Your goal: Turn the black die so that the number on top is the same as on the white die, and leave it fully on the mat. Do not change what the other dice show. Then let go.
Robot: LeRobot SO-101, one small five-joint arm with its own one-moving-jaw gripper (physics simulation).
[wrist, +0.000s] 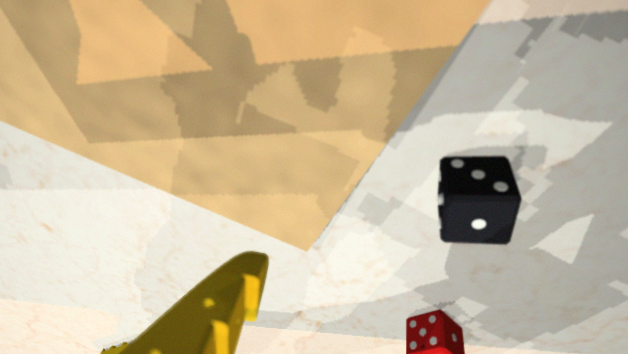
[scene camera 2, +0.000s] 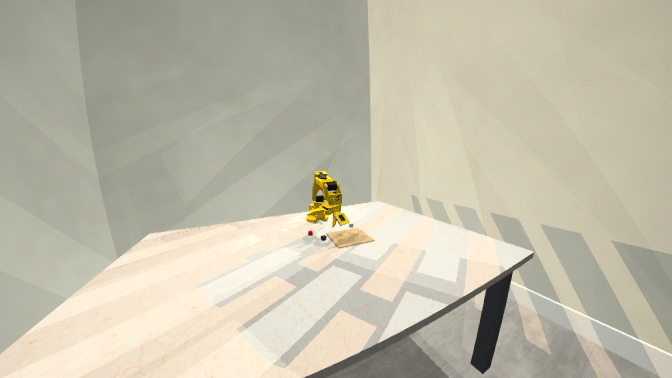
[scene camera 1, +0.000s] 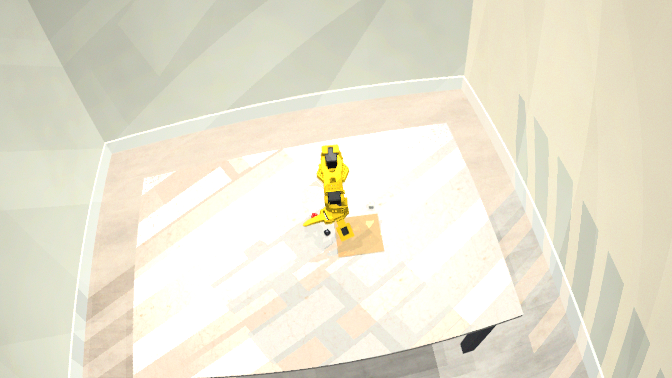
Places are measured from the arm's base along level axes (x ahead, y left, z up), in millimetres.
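Pixels of known places: hand, its tool point: [wrist: 264, 278] [scene camera 2: 332, 226]; arm's base, origin of its link: [scene camera 2: 319, 220].
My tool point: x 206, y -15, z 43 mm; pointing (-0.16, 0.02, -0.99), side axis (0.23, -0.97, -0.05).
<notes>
For each thing: its top centre in the pictures, then the offset to it from my tool point. Level surfaces: height alone.
- black die, centre of its top: [wrist: 479, 224] [scene camera 1: 327, 231] [scene camera 2: 323, 235] dx +9, dy -42, dz -27 mm
- mat, centre of its top: [scene camera 1: 358, 234] [scene camera 2: 349, 236] dx +35, dy +52, dz -39 mm
- white die, centre of its top: [scene camera 1: 371, 203] [scene camera 2: 351, 223] dx -63, dy +114, dz -27 mm
- red die, centre of its top: [scene camera 1: 314, 215] [scene camera 2: 310, 231] dx -59, dy -73, dz -27 mm
- table, height of its surface: dz -43 mm
The black die [scene camera 1: 327, 232] [scene camera 2: 323, 238] [wrist: 479, 200] lies on the table beside the mat [scene camera 1: 367, 244] [scene camera 2: 350, 238] [wrist: 250, 165], just off its left edge in the scene views. In the wrist view its top seems to show one pip, with three pips on a side face. The white die [scene camera 1: 371, 207] [scene camera 2: 351, 225] stands behind the mat; its number is too small to read, and it does not show in the wrist view. My gripper [scene camera 1: 321, 225] [scene camera 2: 322, 223] is fully open and empty, above the table behind the black die. One notched jaw shows in the wrist view.
A red die [scene camera 1: 314, 215] [scene camera 2: 310, 233] [wrist: 425, 331] lies near the black die, on the arm's side of it, close under the open jaw in scene camera 1. Its five-pip face looks like a side. Patchy light and shadow cross the table [scene camera 1: 200, 300] [scene camera 2: 175, 300].
</notes>
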